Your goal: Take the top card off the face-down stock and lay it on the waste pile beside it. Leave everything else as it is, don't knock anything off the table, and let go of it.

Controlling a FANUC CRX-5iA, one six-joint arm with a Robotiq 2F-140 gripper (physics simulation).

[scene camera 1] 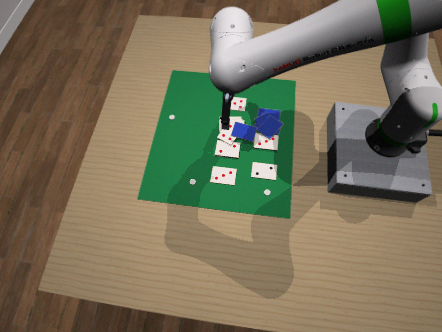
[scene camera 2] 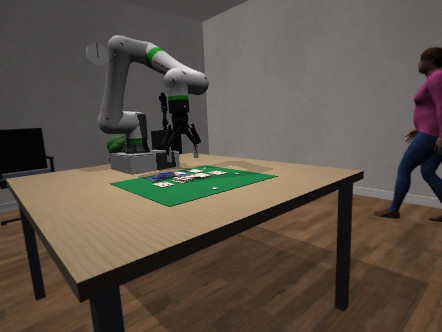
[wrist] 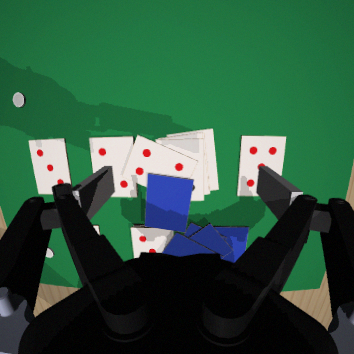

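Pixels of known places: gripper, fingertip midpoint: (scene camera 2: pixel 183 159) (wrist: pixel 184 178); arm's base, origin of the base link: (scene camera 1: pixel 386 138) (scene camera 2: pixel 137 152).
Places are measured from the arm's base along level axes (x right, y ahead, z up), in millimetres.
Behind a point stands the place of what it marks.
Observation:
A blue face-down card (scene camera 1: pixel 243 131) @[x 56, y 496, z -79 mm] (wrist: pixel 169 201) @[x 60, y 498, z -79 mm] lies between the stock and the waste pile. In the wrist view its far end overlaps the pile's near edge and its near end reaches toward the stock. The waste pile (wrist: pixel 210 160) @[x 124, y 549, z -93 mm] is a loose fan of white cards with a tilted red-pipped card (wrist: pixel 160 159) @[x 55, y 560, z -81 mm] on its left side. The face-down stock (scene camera 1: pixel 268 124) (wrist: pixel 215 239) is a skewed blue heap, partly hidden by the gripper in the wrist view. My gripper (scene camera 1: pixel 226 123) (scene camera 2: pixel 183 154) @[x 88, y 554, z 3 mm] (wrist: pixel 184 178) @[x 88, y 554, z 3 mm] is wide open and empty, above the cards, its fingers on either side of the blue card.
On the green mat (scene camera 1: pixel 157 150) @[x -29, y 822, z -96 mm] lie a five-pip card (scene camera 1: pixel 238 103) @[x 196, y 519, z -93 mm] (wrist: pixel 261 147) @[x 197, y 561, z -93 mm], a two-pip card (scene camera 1: pixel 227 149) @[x -20, y 554, z -87 mm], a three-pip card (scene camera 1: pixel 223 175) @[x -124, y 564, z -93 mm], a black-pipped card (scene camera 1: pixel 264 171) @[x -102, y 416, z -93 mm] and a red-pipped card (scene camera 1: pixel 266 143) @[x 10, y 408, z -87 mm] touching the stock. White discs (scene camera 1: pixel 171 117) @[x 120, y 786, z -93 mm] (scene camera 1: pixel 192 182) @[x -155, y 674, z -92 mm] (scene camera 1: pixel 267 192) @[x -183, y 406, z -92 mm] lie around them.

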